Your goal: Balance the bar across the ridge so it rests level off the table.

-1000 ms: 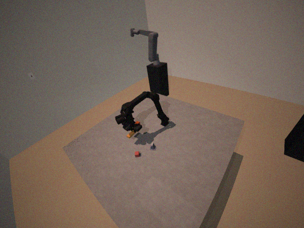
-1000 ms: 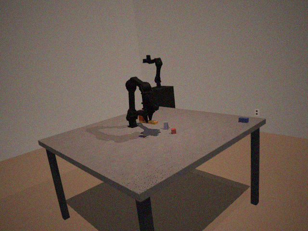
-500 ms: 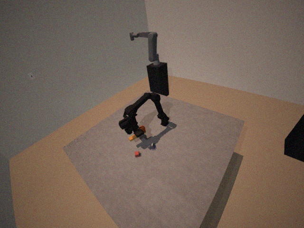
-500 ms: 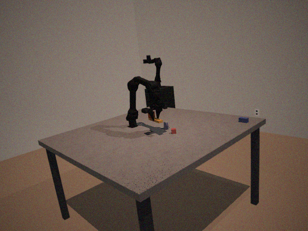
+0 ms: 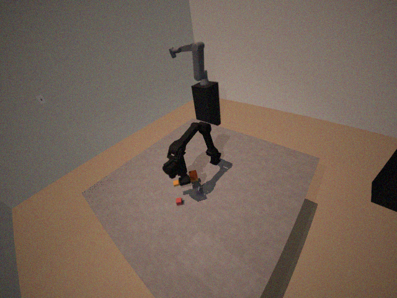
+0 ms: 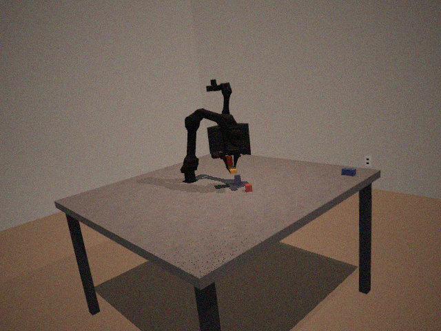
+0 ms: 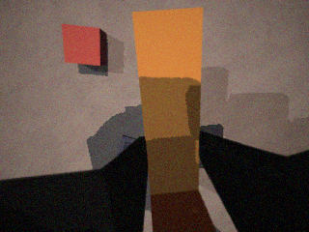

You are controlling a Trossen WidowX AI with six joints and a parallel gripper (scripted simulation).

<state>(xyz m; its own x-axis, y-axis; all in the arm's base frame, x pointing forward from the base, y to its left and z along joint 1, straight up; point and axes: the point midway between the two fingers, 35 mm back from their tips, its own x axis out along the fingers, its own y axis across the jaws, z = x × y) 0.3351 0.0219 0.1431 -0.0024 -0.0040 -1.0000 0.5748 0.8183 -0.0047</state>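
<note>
My gripper tip is now 100 mm short of the red cube, 20 mm to the right of it and 90 mm above it. Also, from my gripper tip: blue block: 400 mm ahead, 480 mm to the left, 90 mm below.
</note>
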